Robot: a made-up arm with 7 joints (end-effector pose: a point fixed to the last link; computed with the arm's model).
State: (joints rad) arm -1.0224 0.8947 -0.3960 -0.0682 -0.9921 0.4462 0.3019
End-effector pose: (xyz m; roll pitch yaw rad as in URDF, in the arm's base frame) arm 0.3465 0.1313 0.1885 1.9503 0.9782 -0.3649
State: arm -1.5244 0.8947 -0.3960 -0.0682 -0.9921 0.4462 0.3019
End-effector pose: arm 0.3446 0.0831 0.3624 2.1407 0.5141 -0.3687
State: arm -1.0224 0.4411 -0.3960 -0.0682 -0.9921 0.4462 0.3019
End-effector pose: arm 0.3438 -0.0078 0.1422 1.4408 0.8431 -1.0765
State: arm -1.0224 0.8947 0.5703 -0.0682 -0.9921 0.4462 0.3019
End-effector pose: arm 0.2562 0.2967 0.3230 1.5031 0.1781 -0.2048
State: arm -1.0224 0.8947 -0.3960 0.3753 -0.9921 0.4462 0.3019
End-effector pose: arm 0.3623 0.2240 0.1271 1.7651 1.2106 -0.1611
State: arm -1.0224 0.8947 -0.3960 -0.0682 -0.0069 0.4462 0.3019
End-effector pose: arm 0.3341 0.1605 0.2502 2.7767 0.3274 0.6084
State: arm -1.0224 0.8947 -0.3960 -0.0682 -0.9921 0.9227 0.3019
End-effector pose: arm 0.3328 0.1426 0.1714 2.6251 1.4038 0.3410
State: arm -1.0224 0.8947 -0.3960 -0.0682 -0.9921 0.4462 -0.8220
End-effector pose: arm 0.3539 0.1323 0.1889 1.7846 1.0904 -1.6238
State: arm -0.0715 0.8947 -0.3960 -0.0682 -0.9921 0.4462 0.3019
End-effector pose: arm 0.1288 0.2129 -0.0493 -0.8079 1.2328 -2.8089
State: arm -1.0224 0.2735 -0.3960 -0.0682 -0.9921 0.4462 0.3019
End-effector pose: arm 0.3311 -0.0606 0.1371 1.3233 0.7488 -1.2723
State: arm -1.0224 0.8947 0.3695 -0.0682 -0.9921 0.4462 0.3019
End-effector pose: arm 0.2871 0.2599 0.3091 1.5944 0.3381 -0.2649
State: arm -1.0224 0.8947 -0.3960 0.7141 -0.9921 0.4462 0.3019
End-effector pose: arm 0.3410 0.2926 0.0798 1.6464 1.3971 0.0056
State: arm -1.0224 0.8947 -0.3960 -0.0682 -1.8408 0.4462 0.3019
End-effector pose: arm 0.3223 0.0806 0.1663 0.8519 0.6732 -1.5788
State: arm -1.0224 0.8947 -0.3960 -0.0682 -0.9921 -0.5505 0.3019
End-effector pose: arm 0.3457 0.1242 0.2380 1.8426 -0.0056 -0.5617
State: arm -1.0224 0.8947 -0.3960 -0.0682 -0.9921 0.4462 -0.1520
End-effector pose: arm 0.3493 0.1327 0.1888 1.9223 1.0355 -0.8387
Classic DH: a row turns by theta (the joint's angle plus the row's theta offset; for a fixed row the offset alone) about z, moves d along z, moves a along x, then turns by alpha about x. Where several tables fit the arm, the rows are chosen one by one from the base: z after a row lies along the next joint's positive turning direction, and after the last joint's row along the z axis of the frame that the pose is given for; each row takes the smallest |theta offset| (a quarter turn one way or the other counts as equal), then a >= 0, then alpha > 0; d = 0 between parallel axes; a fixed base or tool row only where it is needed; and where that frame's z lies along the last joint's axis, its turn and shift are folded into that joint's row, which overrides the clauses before.
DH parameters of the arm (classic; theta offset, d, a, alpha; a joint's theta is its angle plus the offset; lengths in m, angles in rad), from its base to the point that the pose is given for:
base (fixed): -0.071 0.242 -0.0148 -1.3004
joint 1: -1.3111 0.04 0.0017 -1.5708
joint 2: 1.2915 -0.0374 -0.001 1.5708
joint 3: 1.5708 -0.2345 0.0051 -1.5708
joint 4: 1.5708 0.014 0.0214 1.5708
joint 5: 0 0.209 0.0129 -1.5708
joint 6: -1.5708 0.045 0.0518 1.5708
joint 7: -0.4179 -0.0266 -0.0069 1.6546
tool (fixed): -0.9681 -0.0013 0 0

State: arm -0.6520 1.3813 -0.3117 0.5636 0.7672 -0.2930 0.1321
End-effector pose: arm 0.2574 0.3678 0.2598 -2.3741 -0.2494 0.9487
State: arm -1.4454 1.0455 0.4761 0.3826 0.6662 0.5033 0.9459
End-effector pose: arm 0.1826 0.3725 0.3999 1.5497 0.2451 1.8303
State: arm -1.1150 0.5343 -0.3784 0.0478 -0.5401 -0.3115 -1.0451
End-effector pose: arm 0.3786 0.0467 0.2270 2.9383 0.6158 -1.0497
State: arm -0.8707 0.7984 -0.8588 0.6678 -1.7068 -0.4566 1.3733
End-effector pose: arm 0.3174 0.2024 -0.0366 0.8025 1.3365 0.2843
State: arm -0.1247 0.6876 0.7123 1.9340 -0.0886 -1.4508 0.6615
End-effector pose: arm -0.1833 0.3323 -0.0851 2.4324 0.6295 1.7612
